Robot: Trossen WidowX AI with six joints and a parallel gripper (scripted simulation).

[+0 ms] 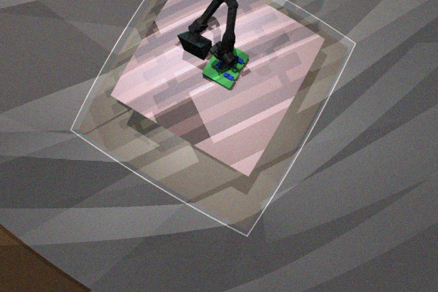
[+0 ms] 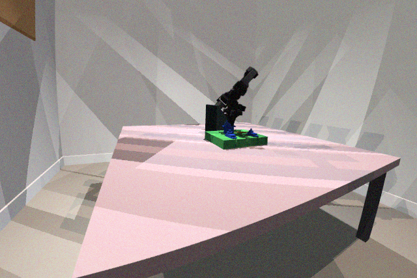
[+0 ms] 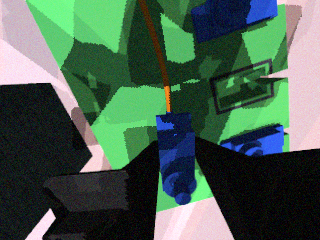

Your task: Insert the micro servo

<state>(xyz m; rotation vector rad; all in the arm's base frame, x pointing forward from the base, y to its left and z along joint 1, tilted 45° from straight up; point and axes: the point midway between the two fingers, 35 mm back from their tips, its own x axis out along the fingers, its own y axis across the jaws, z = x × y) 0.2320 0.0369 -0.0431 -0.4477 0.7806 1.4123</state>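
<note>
Now: the green deck 7 cm below my gripper tip, 2 cm to the left of it and 1 cm behind it.
</note>
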